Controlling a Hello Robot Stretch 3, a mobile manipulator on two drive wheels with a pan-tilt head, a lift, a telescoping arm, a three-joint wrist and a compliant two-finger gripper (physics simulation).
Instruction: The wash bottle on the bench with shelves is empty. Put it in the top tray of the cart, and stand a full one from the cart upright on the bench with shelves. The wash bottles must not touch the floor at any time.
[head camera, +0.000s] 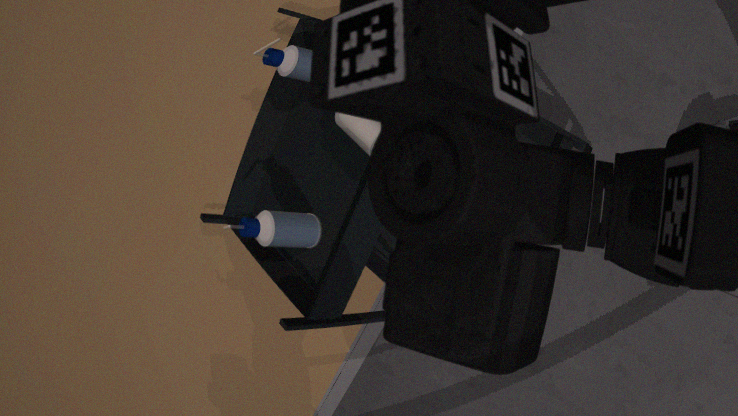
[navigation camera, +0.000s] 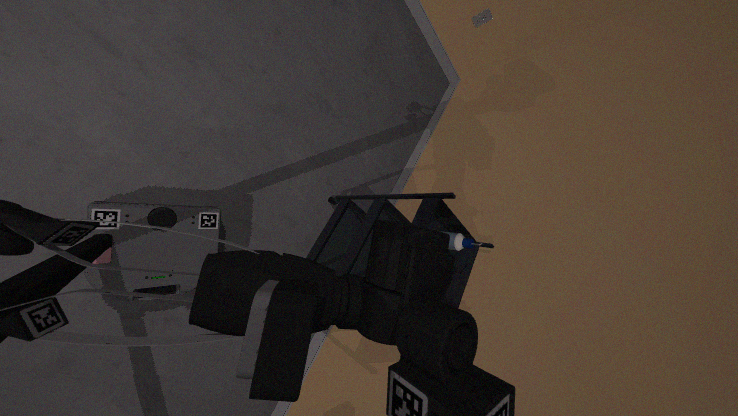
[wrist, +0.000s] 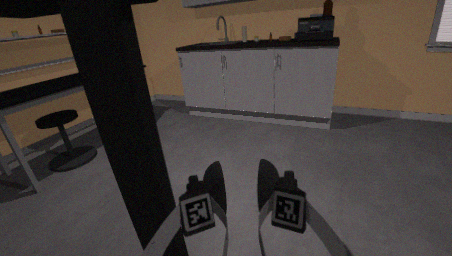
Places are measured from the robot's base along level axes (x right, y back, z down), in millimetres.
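Pixels of known places: gripper, fingertip midpoint: (wrist: 241, 178); robot's base at its link origin: (navigation camera: 162, 217).
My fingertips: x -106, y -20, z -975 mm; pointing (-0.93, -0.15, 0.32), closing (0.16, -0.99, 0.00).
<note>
Ahead of a thing's pixels: the offset from my fingertips to its middle.
The dark cart (head camera: 341, 258) (navigation camera: 392, 196) stands partly behind my wrist in the head and navigation views. On its top tray stands a blue-capped wash bottle @[dx +903, dy +45, dz +225 mm] (head camera: 294, 228) (navigation camera: 456, 241) with a pale blue body. A second blue-capped bottle @[dx +845, dy +334, dz +225 mm] (head camera: 297, 62) stands at the tray's far end in the head view, its lower part hidden. A piece of a white bottle @[dx +749, dy +228, dz +281 mm] (head camera: 359, 129) shows beside my wrist. My gripper (wrist: 241, 178) is open and empty, pointing over the floor. The bench with shelves (wrist: 45, 90) is at the left of the wrist view; I cannot make out a wash bottle on it.
A black stool (wrist: 57, 119) stands by the bench. A thick dark column (wrist: 115, 115) rises close to the left of my fingers in the wrist view. A white cabinet (wrist: 250, 80) with a sink tap (wrist: 222, 27) stands at the back wall. My base (navigation camera: 155, 248) shows below in the navigation view.
</note>
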